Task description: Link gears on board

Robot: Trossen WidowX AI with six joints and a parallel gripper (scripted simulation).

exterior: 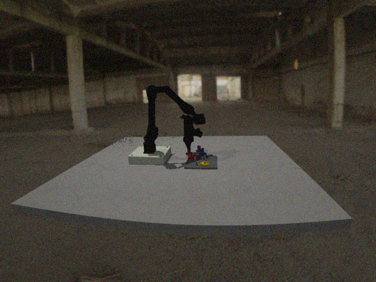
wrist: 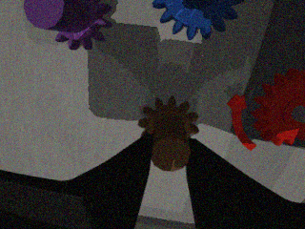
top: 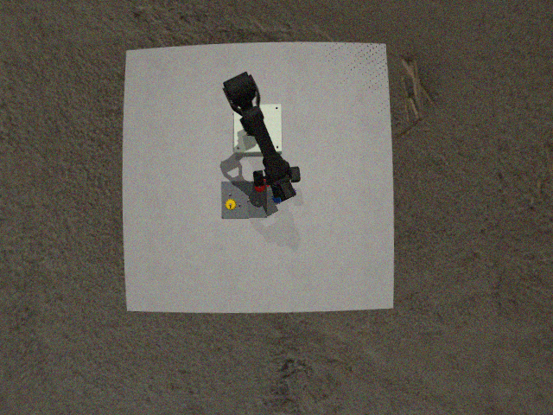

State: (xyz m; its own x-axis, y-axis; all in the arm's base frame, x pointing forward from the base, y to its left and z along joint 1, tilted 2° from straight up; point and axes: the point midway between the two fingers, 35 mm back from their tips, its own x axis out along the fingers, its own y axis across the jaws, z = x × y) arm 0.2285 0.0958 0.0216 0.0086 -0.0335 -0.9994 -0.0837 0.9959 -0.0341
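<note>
The red arrow is 5 cm to the right of my gripper tip, 2 cm below it and 1 cm ahead of it. From my gripper tip the other things lie so: red gear (8 cm to the right, 3 cm ahead, 2 cm below); brown gear (1 cm below); blue gear (8 cm ahead, 2 cm below).
</note>
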